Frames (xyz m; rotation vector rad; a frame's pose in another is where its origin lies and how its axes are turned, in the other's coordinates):
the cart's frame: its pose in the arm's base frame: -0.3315 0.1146 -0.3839 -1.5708 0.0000 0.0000
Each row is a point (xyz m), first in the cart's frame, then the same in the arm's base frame.
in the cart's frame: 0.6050 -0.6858 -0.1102
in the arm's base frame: 0.2735 0.0044 0.3019
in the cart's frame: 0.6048 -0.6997 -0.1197
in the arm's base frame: 0.2733 -0.0051 0.3158
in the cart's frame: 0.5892 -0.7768 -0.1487
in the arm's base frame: 0.2577 -0.0341 0.3929
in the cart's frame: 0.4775 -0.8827 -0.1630
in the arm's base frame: 0.1460 -0.0484 0.4988
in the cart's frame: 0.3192 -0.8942 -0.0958
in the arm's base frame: -0.0123 0.0188 0.5103
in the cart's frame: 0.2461 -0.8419 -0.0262
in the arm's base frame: -0.0854 0.0884 0.4580
